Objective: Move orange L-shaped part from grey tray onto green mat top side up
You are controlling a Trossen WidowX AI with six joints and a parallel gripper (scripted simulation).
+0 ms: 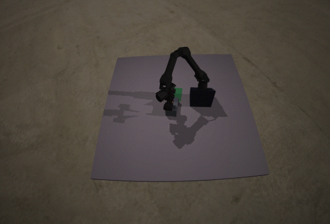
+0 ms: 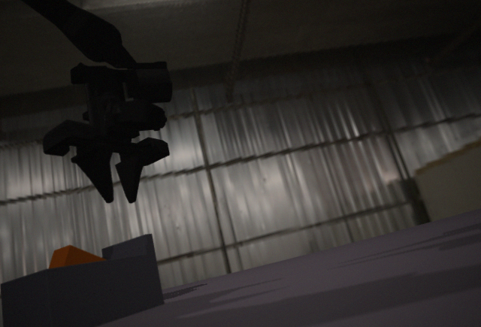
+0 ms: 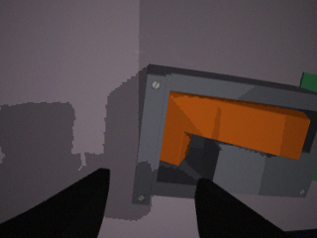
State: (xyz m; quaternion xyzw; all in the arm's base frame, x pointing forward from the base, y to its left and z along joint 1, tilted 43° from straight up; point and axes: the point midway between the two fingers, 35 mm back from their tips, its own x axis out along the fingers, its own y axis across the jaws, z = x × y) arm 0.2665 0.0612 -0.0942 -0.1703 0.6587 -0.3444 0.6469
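Now: the orange L-shaped part 10 cm below my gripper tip, 4 cm to the right of it and 2 cm behind it. Round my gripper tip: green mat (22 cm to the right, 16 cm below, 6 cm behind).
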